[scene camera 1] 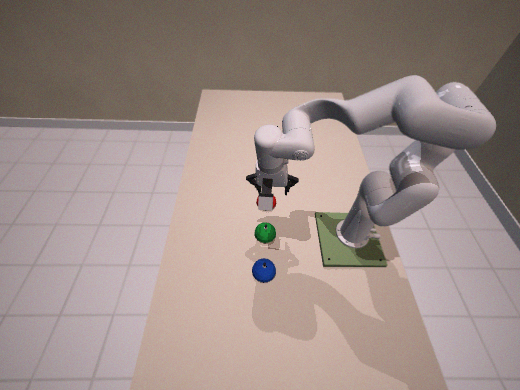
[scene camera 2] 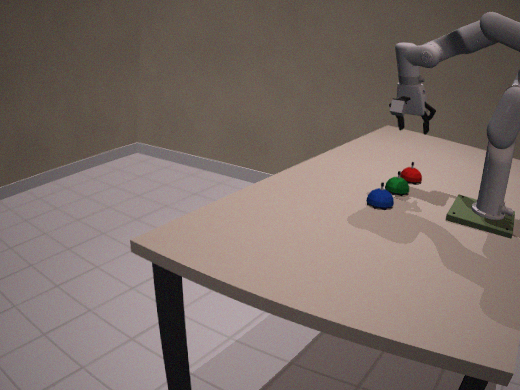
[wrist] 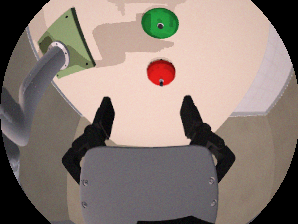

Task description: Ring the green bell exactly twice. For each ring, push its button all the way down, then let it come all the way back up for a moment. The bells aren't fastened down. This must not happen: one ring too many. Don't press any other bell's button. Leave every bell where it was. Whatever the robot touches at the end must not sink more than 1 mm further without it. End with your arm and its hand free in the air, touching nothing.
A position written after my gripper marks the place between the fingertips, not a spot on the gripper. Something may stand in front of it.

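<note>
Scene camera 2 shows me my gripper (scene camera 2: 413, 131). I can see the gripper in scene camera 1 (scene camera 1: 273, 191) as well, and also in the wrist view (wrist: 147, 104). There is a green bell (wrist: 157, 26) too.
</note>
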